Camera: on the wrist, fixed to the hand. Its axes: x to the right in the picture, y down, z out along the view.
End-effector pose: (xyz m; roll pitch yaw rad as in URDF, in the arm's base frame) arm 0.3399 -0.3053 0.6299 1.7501 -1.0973 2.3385
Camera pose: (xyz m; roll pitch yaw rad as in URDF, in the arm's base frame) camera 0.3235 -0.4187 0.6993 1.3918 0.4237 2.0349
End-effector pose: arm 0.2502 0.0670 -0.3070 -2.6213 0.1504 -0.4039
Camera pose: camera 0.2378 -0.0572 -0.2582 -3.0312 -0.0595 1.1267
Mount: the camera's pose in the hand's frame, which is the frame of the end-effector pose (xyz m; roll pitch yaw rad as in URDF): 0.0297 0.0765 -0.1059 -0.0573 -0.4552 -1.5365
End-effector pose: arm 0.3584 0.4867 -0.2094 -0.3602 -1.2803 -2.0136
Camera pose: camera 0.3340 0.3552 -0.2171 1.3251 -0.2403 1.9109
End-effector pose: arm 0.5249 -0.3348 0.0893 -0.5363 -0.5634 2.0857
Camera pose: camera 0.4682 -0.2582 -0.0048 0.7938 -0.8092 -0.1408
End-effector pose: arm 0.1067 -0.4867 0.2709 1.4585 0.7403 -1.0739
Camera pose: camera 0.2378 -0.4898 0.2982 -1.0682 0.6983 2.8455
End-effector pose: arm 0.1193 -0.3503 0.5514 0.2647 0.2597 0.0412
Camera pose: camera 0.1227 -0.2485 0.4643 -0.3119 -0.1761 -1.4499
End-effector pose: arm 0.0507 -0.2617 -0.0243 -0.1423 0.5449 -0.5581
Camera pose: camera 0.0535 -0.1919 -0.1386 -0.6882 -0.4837 -1.7616
